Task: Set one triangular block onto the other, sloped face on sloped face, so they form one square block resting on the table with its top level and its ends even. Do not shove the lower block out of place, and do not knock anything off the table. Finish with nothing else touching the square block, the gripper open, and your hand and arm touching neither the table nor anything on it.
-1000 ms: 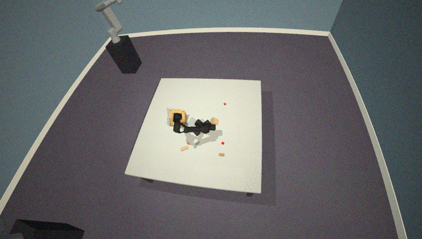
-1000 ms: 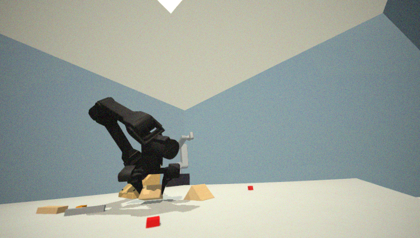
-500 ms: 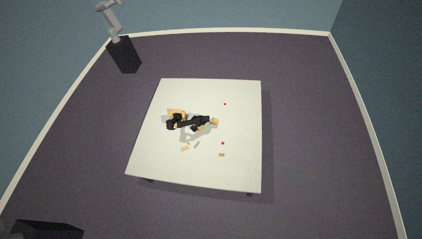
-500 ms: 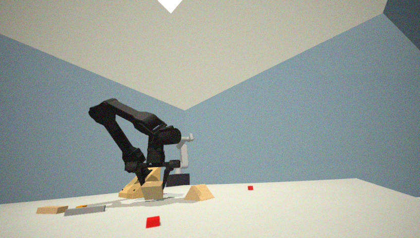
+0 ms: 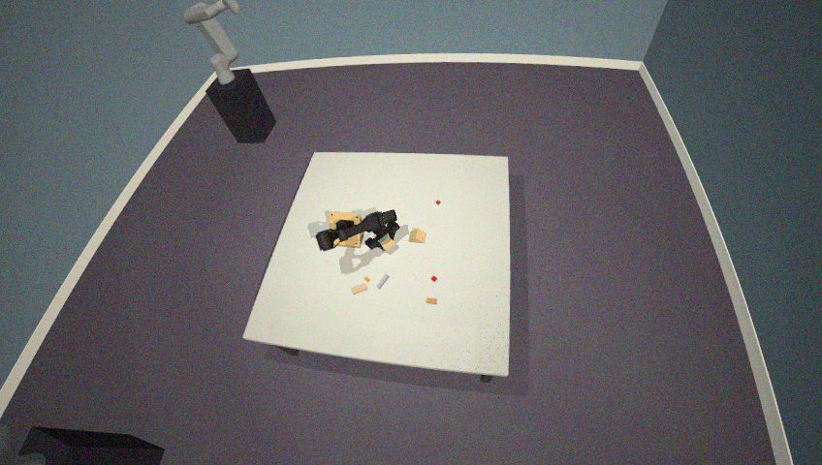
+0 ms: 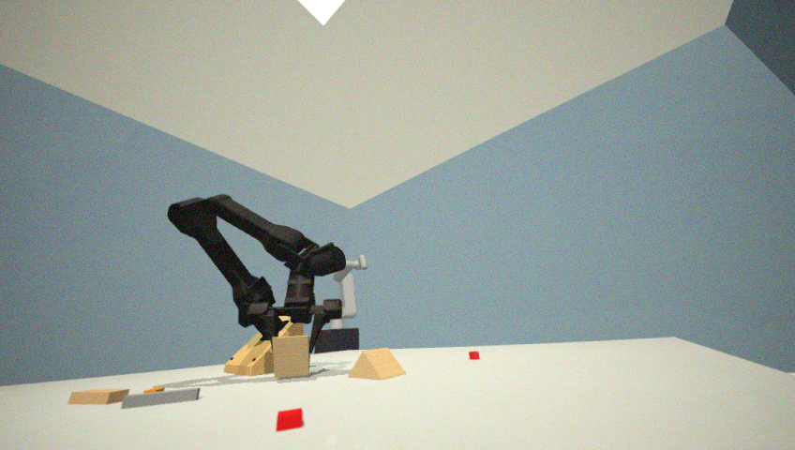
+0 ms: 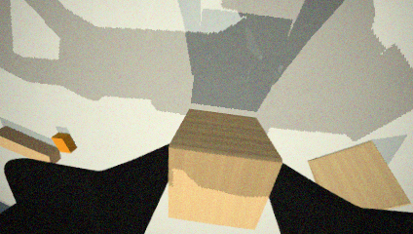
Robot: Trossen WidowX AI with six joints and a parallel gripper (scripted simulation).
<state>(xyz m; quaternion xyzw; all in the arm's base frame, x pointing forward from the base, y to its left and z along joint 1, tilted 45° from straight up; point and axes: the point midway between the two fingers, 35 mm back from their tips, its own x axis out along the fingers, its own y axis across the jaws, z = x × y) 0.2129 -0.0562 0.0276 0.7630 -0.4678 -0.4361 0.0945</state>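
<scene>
Now: the light wooden triangular block 140 mm ahead of my gripper tip, 90 mm to the left of it and 20 mm below it. From my gripper tip the other things lie so: grey bar: 10 mm ahead, 190 mm to the right, 40 mm below; then small orange piece: 70 mm behind, 190 mm to the right, 40 mm below; then tan block: 100 mm behind, 250 mm to the right, 40 mm below.
</scene>
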